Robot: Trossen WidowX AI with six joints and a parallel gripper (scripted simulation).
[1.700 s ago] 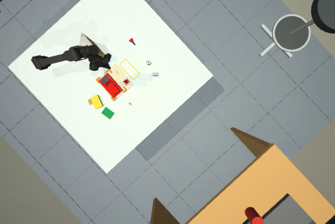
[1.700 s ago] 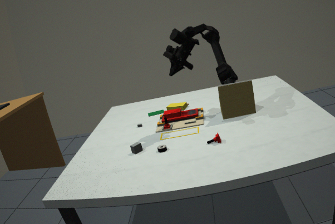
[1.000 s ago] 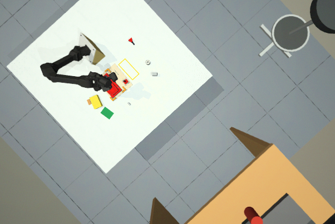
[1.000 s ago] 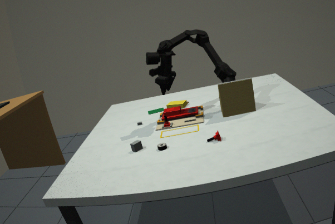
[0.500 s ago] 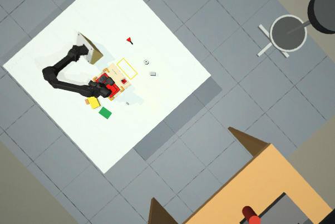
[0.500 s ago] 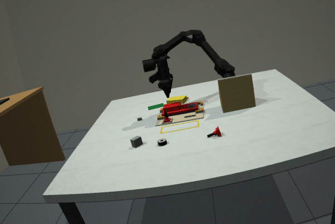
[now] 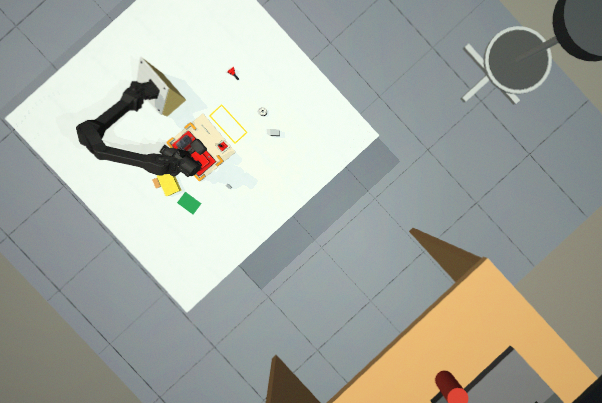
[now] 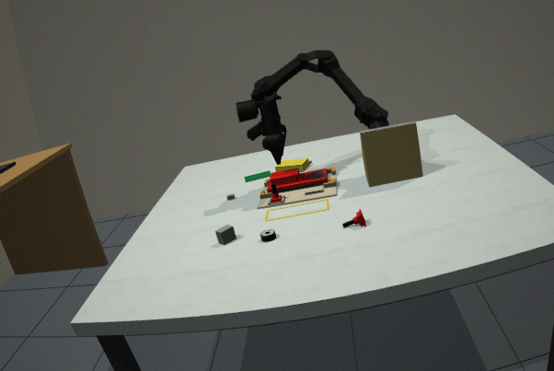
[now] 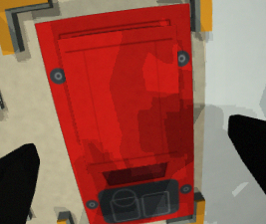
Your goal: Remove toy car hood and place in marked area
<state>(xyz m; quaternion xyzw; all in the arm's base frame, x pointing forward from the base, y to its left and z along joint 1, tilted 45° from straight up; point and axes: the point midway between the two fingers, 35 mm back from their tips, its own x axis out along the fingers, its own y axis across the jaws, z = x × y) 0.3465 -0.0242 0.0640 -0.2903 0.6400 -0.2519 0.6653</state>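
Now: gripper tip 6 cm above the red hood. From my gripper tip the other things lie so: beige base plate (9 cm below, 4 cm behind, 3 cm to the left); then green flat piece (18 cm to the right, 13 cm ahead, 10 cm below); then yellow block (19 cm to the right, 8 cm below).
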